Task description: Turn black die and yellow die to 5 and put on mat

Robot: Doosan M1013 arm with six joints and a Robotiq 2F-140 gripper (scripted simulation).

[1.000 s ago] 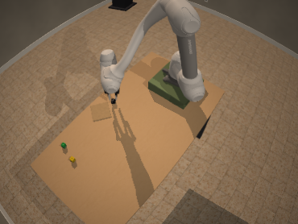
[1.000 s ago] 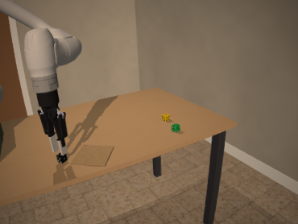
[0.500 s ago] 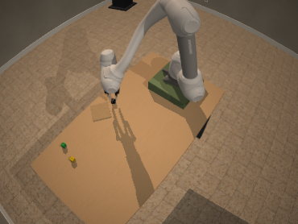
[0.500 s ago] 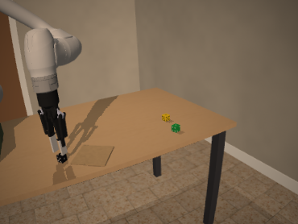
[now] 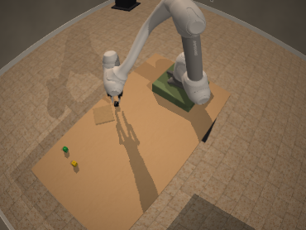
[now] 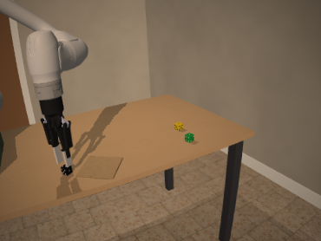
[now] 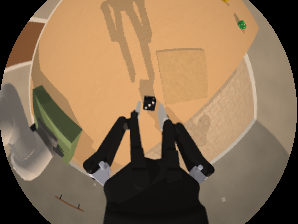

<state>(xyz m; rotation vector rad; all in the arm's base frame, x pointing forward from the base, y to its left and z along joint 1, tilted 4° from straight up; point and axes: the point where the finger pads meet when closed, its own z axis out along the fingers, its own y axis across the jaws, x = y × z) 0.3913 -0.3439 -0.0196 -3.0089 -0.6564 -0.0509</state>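
Now: the black die 6 cm below my hand. Also, from my hand: mat (12 cm ahead, 7 cm below, 4 cm to the right); green die (50 cm ahead, 12 cm to the right, 6 cm below); yellow die (55 cm ahead, 6 cm below).
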